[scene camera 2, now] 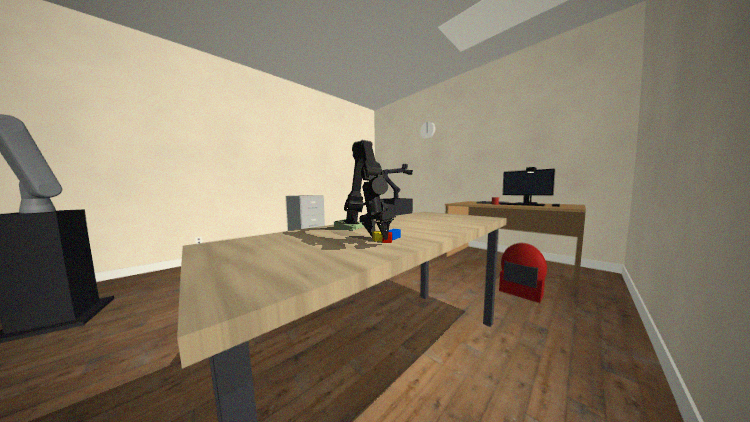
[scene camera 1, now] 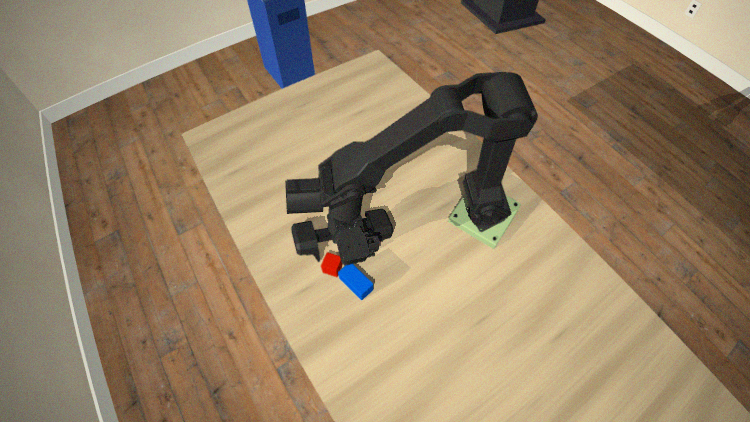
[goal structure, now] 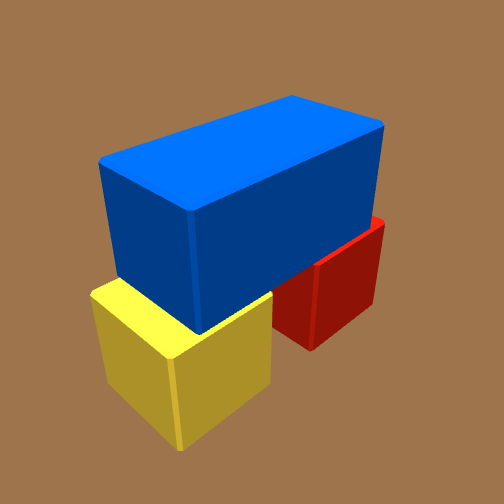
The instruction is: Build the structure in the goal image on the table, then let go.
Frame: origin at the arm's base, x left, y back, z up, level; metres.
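Seen in the pictures: gripper, fingertip midpoint: [scene camera 2: 380, 239]; arm's base at its link origin: [scene camera 2: 351, 222] [scene camera 1: 485, 214].
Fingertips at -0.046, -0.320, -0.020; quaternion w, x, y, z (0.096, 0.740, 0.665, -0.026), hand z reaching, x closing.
Note:
Pixels of each thing's middle, then the offset from my fingertips to it, as dx, dy, dz. Level surfaces: height alone.
- yellow block at the middle of its body: [scene camera 2: 377, 236] +0.001, +0.017, +0.009
- red block at the middle of its body: [scene camera 1: 332, 264] +0.017, -0.023, +0.009
- longer blue block at the middle of its body: [scene camera 1: 355, 281] [scene camera 2: 393, 234] +0.069, +0.007, +0.009
- wooden table at its surface level: dz -0.007
My gripper [scene camera 1: 350, 252] [scene camera 2: 378, 235] is open and low over the table, pointing down, with nothing held. A yellow block [scene camera 2: 377, 236] shows between and just behind the fingertips in the scene camera 2 view; the gripper hides it in the scene camera 1 view. A red block [scene camera 1: 330, 264] [scene camera 2: 387, 237] lies on the table beside the gripper, and one fingertip overlaps it in the scene camera 2 view. A longer blue block [scene camera 1: 356, 281] [scene camera 2: 396, 234] lies flat near the red block, close to the gripper. Whether the fingertips touch any block is hidden.
The arm stands on a green base plate [scene camera 1: 493, 239] [scene camera 2: 346, 225] on the wooden table [scene camera 1: 472, 335] [scene camera 2: 251, 283]. A long table edge runs near the red block. A blue cabinet [scene camera 1: 285, 47] stands on the floor beyond the table's far end.

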